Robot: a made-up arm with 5 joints.
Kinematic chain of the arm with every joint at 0, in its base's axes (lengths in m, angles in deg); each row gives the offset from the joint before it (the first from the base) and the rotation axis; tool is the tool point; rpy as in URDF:
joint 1: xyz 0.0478 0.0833 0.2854 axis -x
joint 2: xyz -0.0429 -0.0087 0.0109 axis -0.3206 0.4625 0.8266
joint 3: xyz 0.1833 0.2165 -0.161 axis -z
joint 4: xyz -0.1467 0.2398 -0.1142 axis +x
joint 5: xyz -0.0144 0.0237 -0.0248 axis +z
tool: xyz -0.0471 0.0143 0.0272 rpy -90 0 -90
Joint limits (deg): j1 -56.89..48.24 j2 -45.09..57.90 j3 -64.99..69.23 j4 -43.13..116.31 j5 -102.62..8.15
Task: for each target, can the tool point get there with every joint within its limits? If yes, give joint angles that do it. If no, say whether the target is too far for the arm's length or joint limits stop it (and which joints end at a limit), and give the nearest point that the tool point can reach.
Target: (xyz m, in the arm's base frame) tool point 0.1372 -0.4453 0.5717
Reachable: no: joint limits stop it (at a limit: joint 1, joint 2, joint 3, joint 4, joint 5) | nearest point -0.2174 -0.1079 0.2654 | short by 0.577 m
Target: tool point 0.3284 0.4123 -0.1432
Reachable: yes | joints 34.67 -15.77 24.16 13.45 -84.49
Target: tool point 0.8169 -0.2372 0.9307
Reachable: no: too far | nearest point 0.6199 0.1457 0.5021 | short by 0.608 m
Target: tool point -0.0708 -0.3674 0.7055
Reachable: no: joint limits stop it (at a limit: joint 1, joint 2, joint 3, joint 4, joint 5) | nearest point -0.2642 -0.1466 0.2754 | short by 0.521 m
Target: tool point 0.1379 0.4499 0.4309
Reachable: yes | joints -40.21 -30.11 -30.98 70.30 -91.29
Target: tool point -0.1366 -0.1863 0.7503
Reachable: no: joint limits stop it (at a limit: joint 1, joint 2, joint 3) | nearest point -0.2620 -0.1094 0.2874 | short by 0.486 m
